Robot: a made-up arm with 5 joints.
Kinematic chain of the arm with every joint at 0, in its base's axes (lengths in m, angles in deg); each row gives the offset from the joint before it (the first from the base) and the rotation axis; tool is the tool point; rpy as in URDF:
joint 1: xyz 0.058 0 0.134 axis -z
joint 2: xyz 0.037 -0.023 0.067 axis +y
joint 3: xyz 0.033 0 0.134 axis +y
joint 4: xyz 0.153 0 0.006 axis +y
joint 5: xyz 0.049 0.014 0 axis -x
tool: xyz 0 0 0 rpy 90 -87.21 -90
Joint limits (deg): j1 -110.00..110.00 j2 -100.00..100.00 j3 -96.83..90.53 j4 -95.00..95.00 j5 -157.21..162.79
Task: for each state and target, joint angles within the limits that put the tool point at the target. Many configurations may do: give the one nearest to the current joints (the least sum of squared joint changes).
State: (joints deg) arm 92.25 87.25 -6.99 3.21 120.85
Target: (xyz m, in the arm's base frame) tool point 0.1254 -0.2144 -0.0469
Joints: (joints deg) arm 70.25 99.76 -25.31 -1.43 120.85
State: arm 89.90 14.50 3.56 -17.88 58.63
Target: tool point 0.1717 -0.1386 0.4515
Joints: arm 47.76 -22.94 -4.78 -22.65 58.63
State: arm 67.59 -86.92 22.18 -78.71 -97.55
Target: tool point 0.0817 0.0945 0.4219
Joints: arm 109.38 -84.04 10.48 -74.78 -97.55
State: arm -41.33 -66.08 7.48 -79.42 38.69
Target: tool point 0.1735 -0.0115 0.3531
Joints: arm 1.24 -52.60 55.97 -79.14 38.69
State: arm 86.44 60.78 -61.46 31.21 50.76
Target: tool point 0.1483 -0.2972 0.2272
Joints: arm 71.44 35.10 -25.85 59.87 50.76
